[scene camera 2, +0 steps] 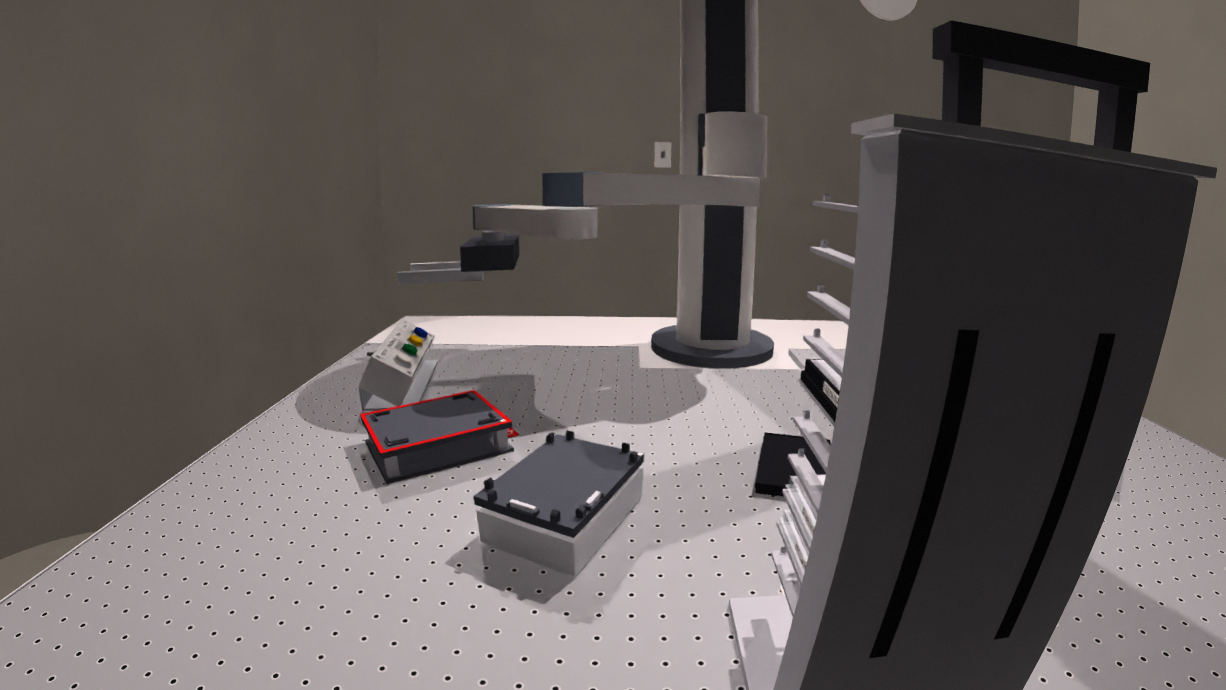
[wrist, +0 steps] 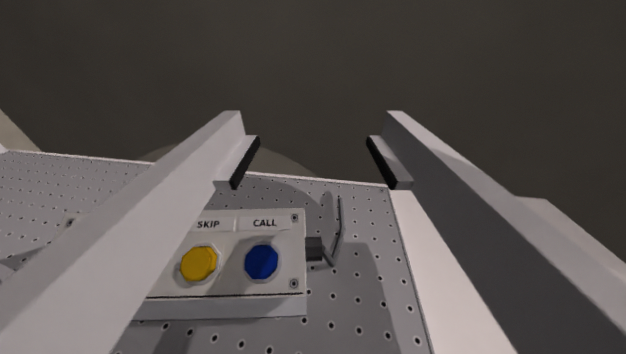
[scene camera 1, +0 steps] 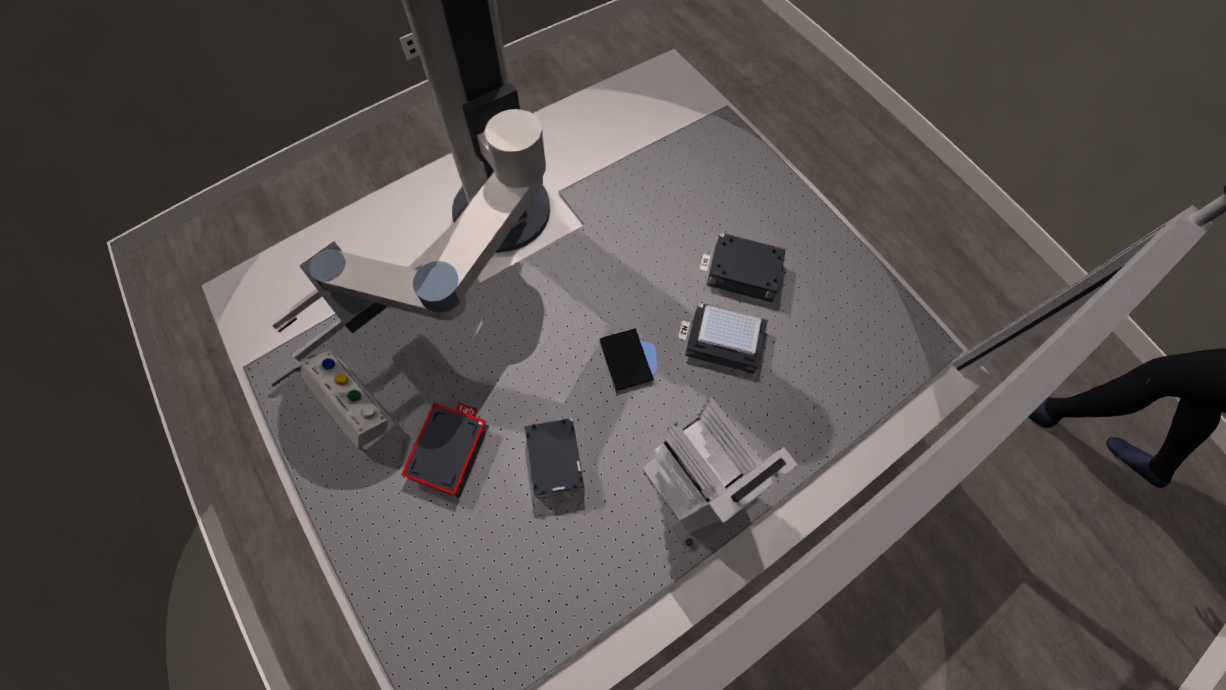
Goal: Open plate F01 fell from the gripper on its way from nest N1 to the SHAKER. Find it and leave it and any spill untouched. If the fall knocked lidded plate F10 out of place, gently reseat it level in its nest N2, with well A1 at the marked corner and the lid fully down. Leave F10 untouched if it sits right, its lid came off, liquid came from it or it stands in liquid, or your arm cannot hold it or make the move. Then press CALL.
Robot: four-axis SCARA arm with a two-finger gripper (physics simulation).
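Frame: origin at the arm's base, x right, y back, z down, level; metres.
Seen in the pictures: gripper, fingertip midpoint: (scene camera 2: pixel 405 273) (wrist: pixel 313 127) (scene camera 1: pixel 284 342); arm's base at its link origin: (scene camera 2: pixel 712 348).
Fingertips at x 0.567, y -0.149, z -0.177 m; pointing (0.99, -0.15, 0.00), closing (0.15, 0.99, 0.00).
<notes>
Offsets run from my fingertips to a thing's middle. "spot": to the spot under its first point. Level surfaces: height alone.
My gripper (scene camera 1: pixel 285 341) (scene camera 2: pixel 405 270) (wrist: pixel 313 127) is shut with nothing between its fingers and hangs above the button panel's end. The blue CALL button {dx -0.036, dy -0.037, dz +0.101 m} (scene camera 1: pixel 327 364) (scene camera 2: pixel 420 332) (wrist: pixel 261 262) shows below, left of centre between the fingers in the wrist view. A dark plate {dx -0.593, dy -0.370, dz +0.158 m} (scene camera 1: pixel 626 360) (scene camera 2: pixel 774 462), apparently F01, lies on the bench with a blue spill {dz +0.163 m} (scene camera 1: pixel 650 357) at its edge. Plate F10 {dx -0.815, dy -0.454, dz +0.109 m} (scene camera 1: pixel 730 330) sits on nest N2 {spot: dx -0.776, dy -0.495, dz +0.159 m} (scene camera 1: pixel 723 360), apart from the spill; its exact tilt and lid fit cannot be told. Nest N1 {dx -0.964, dy -0.342, dz +0.133 m} (scene camera 1: pixel 746 264) holds no plate.
The yellow SKIP button {dx -0.045, dy -0.086, dz +0.101 m} (scene camera 1: pixel 341 378) (wrist: pixel 199 263) is beside CALL. A red-outlined dark platform {dx -0.161, dy -0.329, dz +0.143 m} (scene camera 1: pixel 443 450) (scene camera 2: pixel 435 421) and a grey box with a dark pegged top {spot: dx -0.337, dy -0.477, dz +0.110 m} (scene camera 1: pixel 553 458) (scene camera 2: pixel 559 480) stand nearby. A slotted rack {dx -0.553, dy -0.683, dz -0.023 m} (scene camera 1: pixel 724 505) (scene camera 2: pixel 1029 342) stands near the front. A person's legs (scene camera 1: pixel 1188 402) show beyond the barrier.
</notes>
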